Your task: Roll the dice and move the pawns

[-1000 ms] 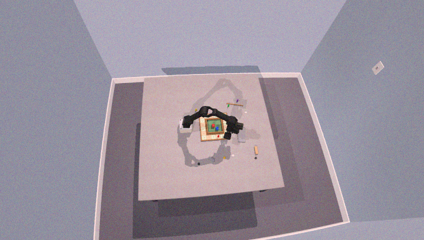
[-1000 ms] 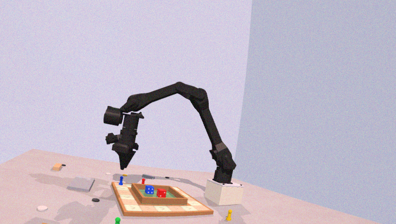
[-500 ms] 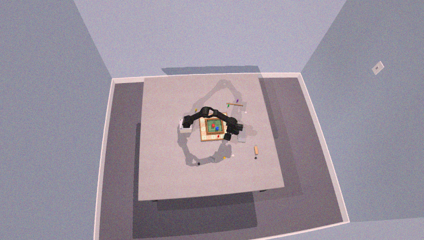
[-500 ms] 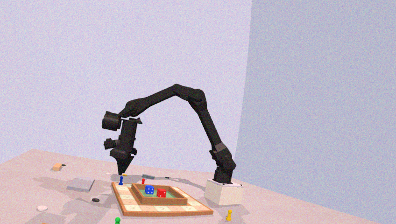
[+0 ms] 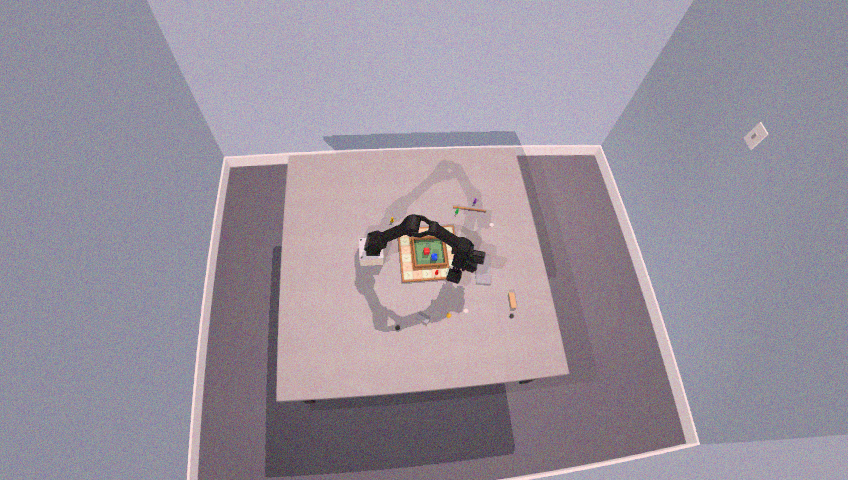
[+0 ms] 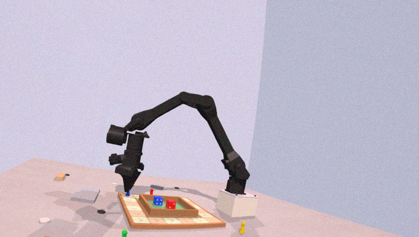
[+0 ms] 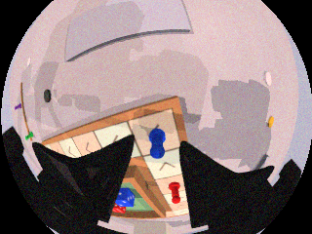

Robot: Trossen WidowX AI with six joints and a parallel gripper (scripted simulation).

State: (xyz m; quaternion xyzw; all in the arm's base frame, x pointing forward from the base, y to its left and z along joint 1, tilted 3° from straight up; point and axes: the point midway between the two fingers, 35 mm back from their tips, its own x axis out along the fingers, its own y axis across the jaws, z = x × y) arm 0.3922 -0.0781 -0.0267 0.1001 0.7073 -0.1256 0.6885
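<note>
Right now the blue pawn is right at my gripper tip. Also, from my gripper tip: grey slab 14 cm ahead, 3 cm below, 2 cm to the left; red pawn 9 cm behind, 1 cm to the right; small grey block 23 cm to the right, 16 cm behind, 2 cm below.
</note>
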